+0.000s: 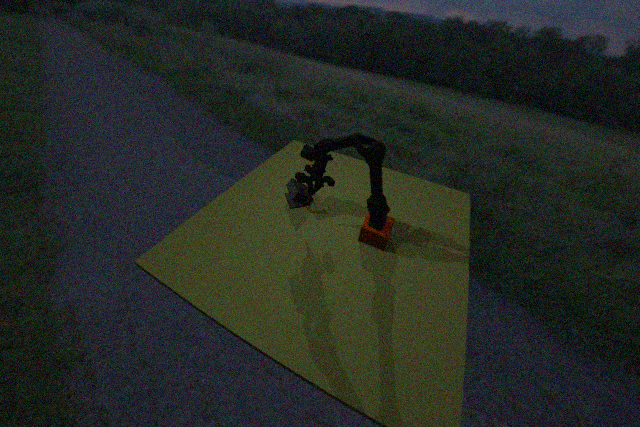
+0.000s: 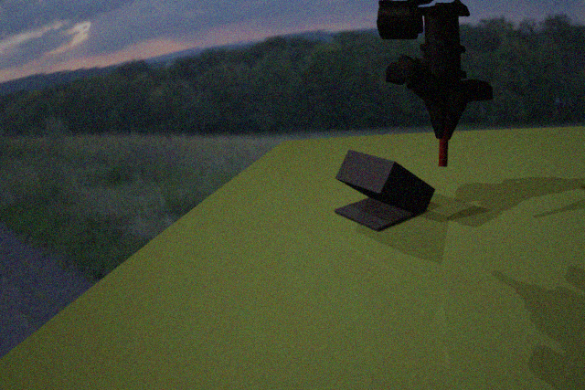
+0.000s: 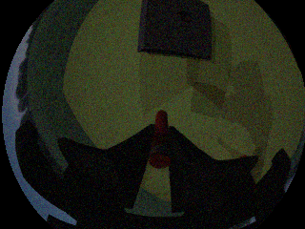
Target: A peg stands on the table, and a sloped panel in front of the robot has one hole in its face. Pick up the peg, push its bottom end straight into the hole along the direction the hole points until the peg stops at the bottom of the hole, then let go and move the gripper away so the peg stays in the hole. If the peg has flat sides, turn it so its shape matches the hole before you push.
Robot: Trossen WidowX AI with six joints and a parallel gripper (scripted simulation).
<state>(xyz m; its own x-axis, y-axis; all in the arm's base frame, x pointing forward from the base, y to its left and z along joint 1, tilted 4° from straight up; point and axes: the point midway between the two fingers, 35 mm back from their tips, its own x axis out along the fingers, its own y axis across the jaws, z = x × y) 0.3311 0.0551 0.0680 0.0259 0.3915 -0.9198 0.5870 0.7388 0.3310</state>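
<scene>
Now: the dark sloped panel 12 cm ahead of my gripper tip, 7 cm to the right of it and 9 cm below it. The rest, counted from my gripper tip: red peg: 2 cm above.
</scene>
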